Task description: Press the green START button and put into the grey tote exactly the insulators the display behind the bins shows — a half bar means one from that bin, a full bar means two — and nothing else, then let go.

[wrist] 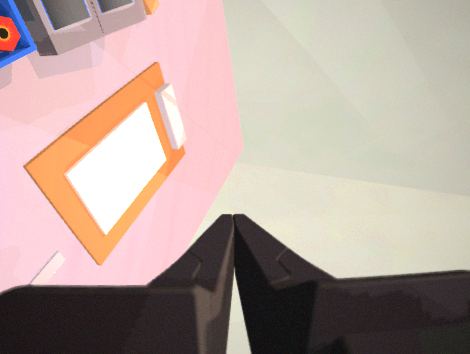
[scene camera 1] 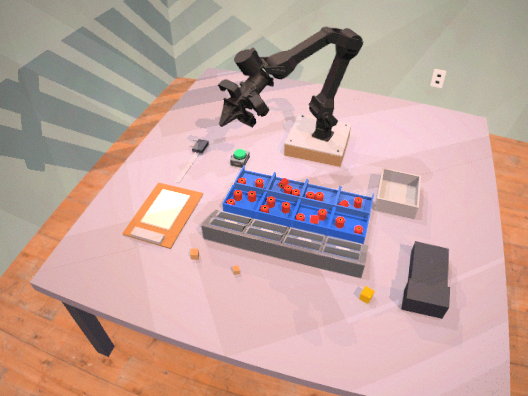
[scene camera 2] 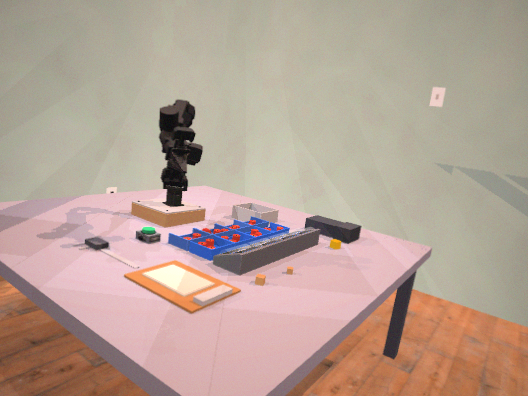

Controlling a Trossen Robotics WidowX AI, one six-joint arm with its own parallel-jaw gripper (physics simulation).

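My gripper (scene camera 1: 221, 124) (wrist: 232, 225) is shut and empty, high above the table's back left, behind the green button (scene camera 1: 240, 154) (scene camera 2: 148, 230). The blue bins (scene camera 1: 327, 230) (scene camera 2: 200, 250) (wrist: 30, 48) hold several red insulators (scene camera 1: 285, 207) (scene camera 2: 235, 238) (wrist: 14, 40), some upright, some tipped. The dark grey display unit (scene camera 1: 280, 251) (scene camera 2: 280, 255) (wrist: 120, 22) runs along the bins' long side. Its four windows look grey with pale streaks in scene camera 1; no bar lengths can be read. The grey tote (scene camera 1: 397, 206) (scene camera 2: 272, 216) stands right of the bins, with no insulator visible inside.
An orange clipboard (scene camera 1: 134, 222) (scene camera 2: 187, 304) (wrist: 55, 195) lies left of the bins. A small black device (scene camera 1: 200, 145) (scene camera 2: 97, 243) lies near the button. Small orange cubes (scene camera 1: 194, 254) (scene camera 2: 260, 280), a yellow cube (scene camera 1: 367, 294) (scene camera 2: 335, 244) and a black block (scene camera 1: 429, 270) (scene camera 2: 332, 228) stand farther out.
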